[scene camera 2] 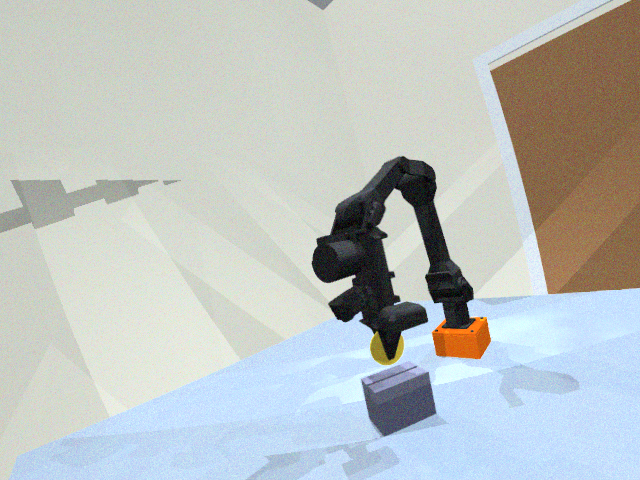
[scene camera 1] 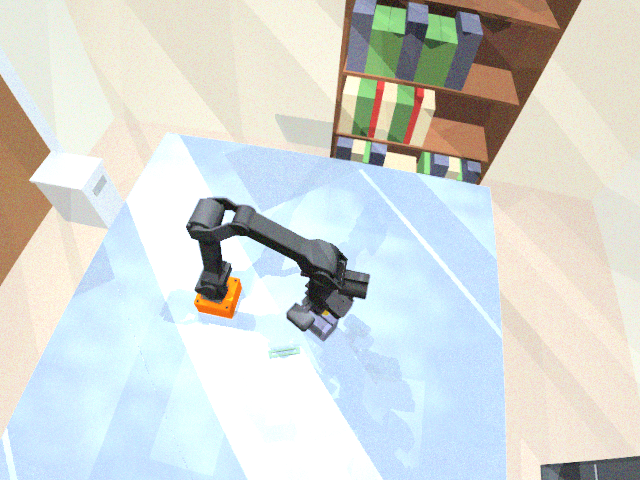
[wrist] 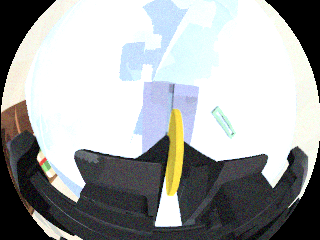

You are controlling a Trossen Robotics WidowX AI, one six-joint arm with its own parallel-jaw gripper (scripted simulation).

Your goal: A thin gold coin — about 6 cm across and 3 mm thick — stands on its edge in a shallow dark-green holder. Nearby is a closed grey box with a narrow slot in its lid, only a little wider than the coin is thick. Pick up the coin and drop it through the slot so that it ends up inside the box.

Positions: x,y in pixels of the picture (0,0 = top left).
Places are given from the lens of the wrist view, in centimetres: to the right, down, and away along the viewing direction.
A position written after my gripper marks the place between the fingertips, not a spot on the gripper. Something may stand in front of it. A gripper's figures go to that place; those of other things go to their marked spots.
my gripper (wrist: 169,140): 1, 2, 10
gold coin (wrist: 175,126): 1, 0, 6
